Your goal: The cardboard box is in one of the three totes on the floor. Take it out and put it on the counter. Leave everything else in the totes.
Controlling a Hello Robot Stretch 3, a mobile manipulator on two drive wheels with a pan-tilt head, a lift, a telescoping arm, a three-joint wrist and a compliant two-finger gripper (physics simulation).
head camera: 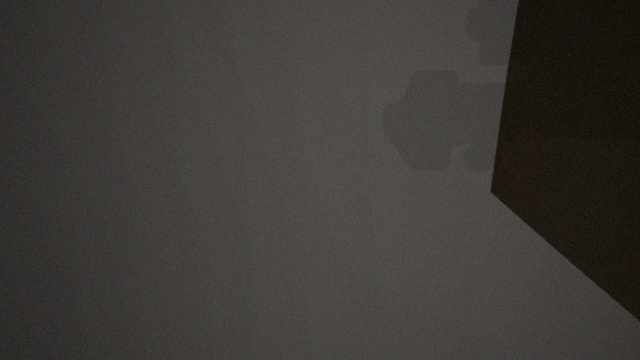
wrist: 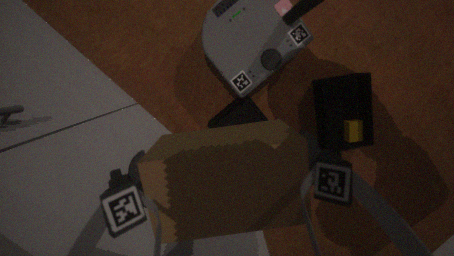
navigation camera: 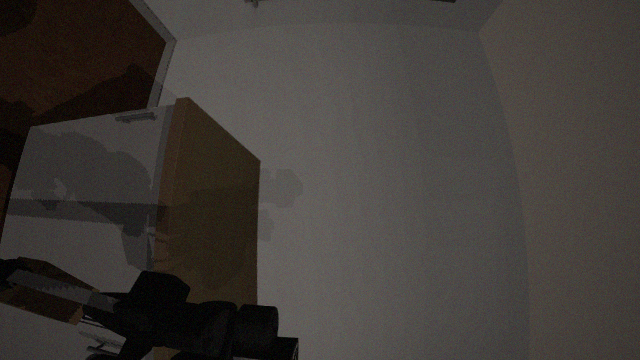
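The brown cardboard box is between the two fingers of my gripper, which is shut on it. In the navigation view they are at the lower left, in front of the cabinet fronts and off the wooden counter top. In the wrist view a dark tote with a yellow block stands on the floor. Another dark tote shows partly, behind the box. A third tote does not show clearly. The gripper is out of the head view.
White cabinet fronts with handles stand below the counter top. The grey robot base is on the brown floor. A pale wall runs behind the counter.
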